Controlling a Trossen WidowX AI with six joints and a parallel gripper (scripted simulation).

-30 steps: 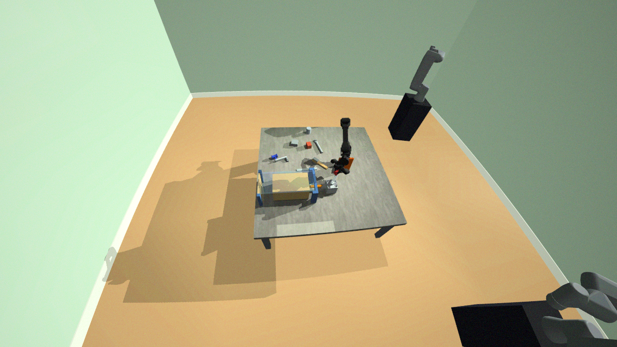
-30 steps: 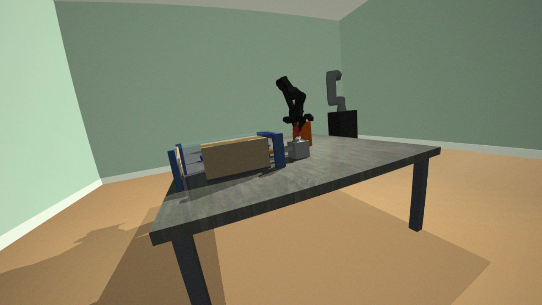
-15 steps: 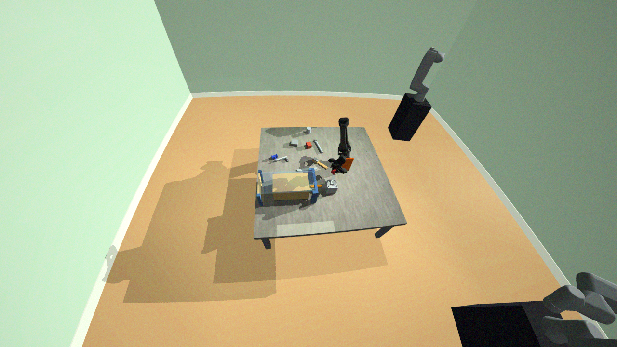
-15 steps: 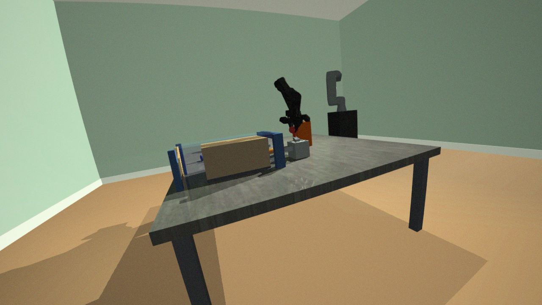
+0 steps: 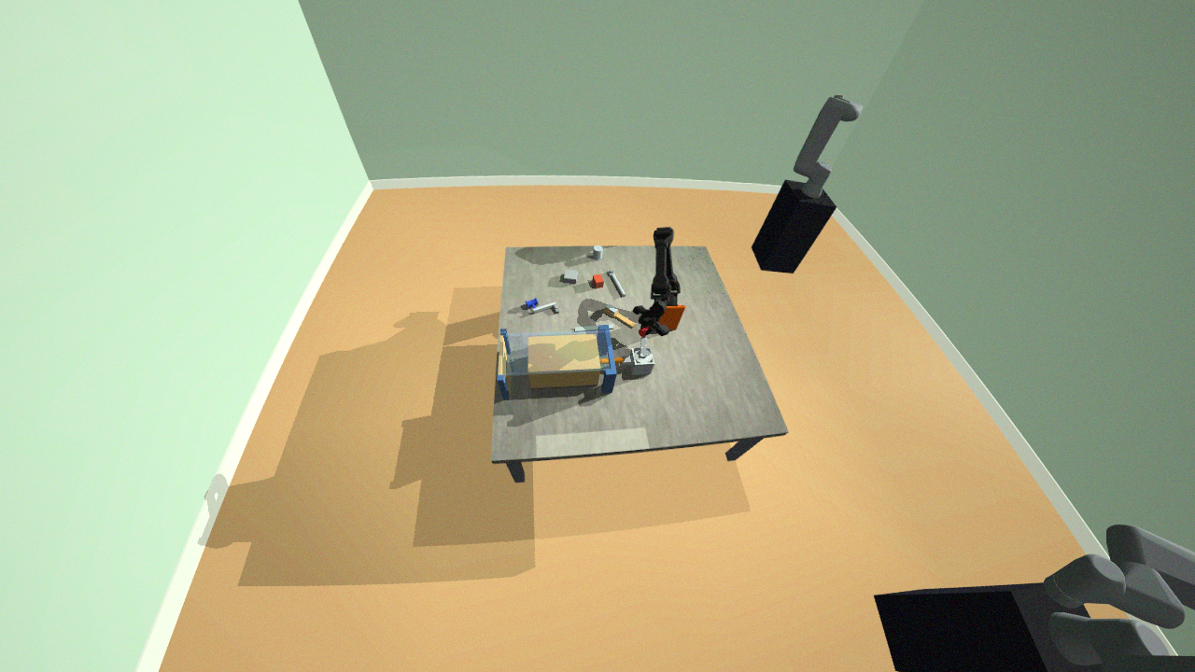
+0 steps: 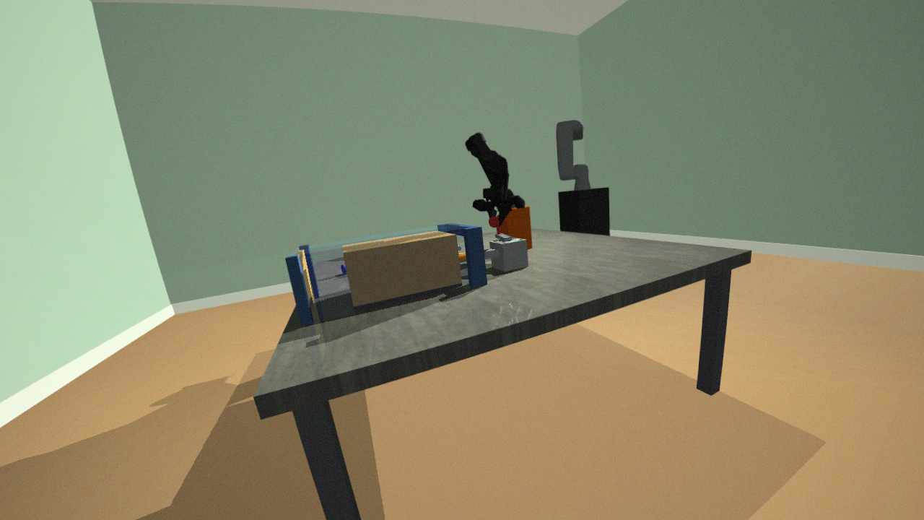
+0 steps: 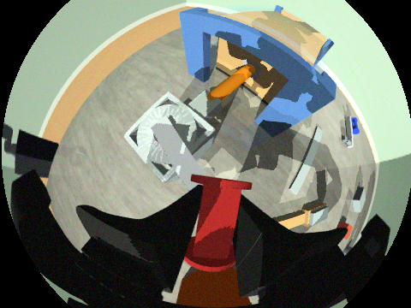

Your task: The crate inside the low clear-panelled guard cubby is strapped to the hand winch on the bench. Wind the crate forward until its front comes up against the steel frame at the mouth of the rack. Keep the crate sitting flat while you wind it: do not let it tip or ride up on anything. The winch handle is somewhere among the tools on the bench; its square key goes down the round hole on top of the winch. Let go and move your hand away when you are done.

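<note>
My gripper tip is now 20 mm past the grey winch, 80 mm to the right of it and 100 mm above it. From my gripper tip the other things lie so: tan-handled tool (90 mm ahead, 210 mm to the right, 110 mm below); then red knob (10 mm behind, 10 mm to the right); then grey bar (220 mm ahead, 120 mm to the right, 130 mm below).
</note>
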